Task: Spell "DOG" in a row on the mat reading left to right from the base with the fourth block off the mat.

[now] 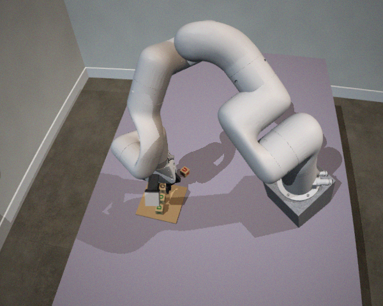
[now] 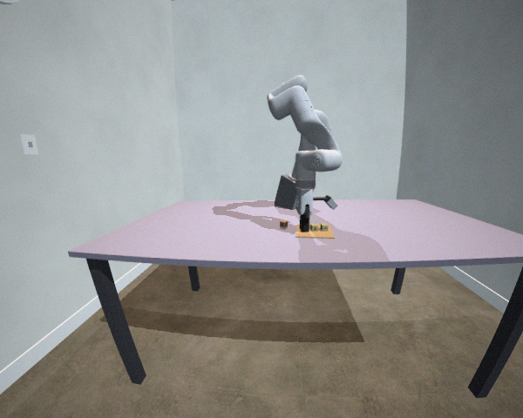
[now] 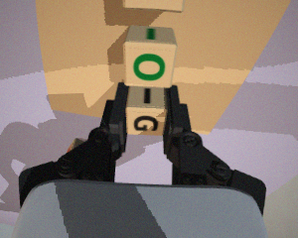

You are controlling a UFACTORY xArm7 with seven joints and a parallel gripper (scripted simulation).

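Now: the G block 10 mm below my hand. The rest, counted from my hand: mat 40 mm to the left, 20 mm below; then D block 80 mm to the left, 10 mm below, 10 mm behind; then O block 40 mm to the left, 10 mm below, 10 mm behind.
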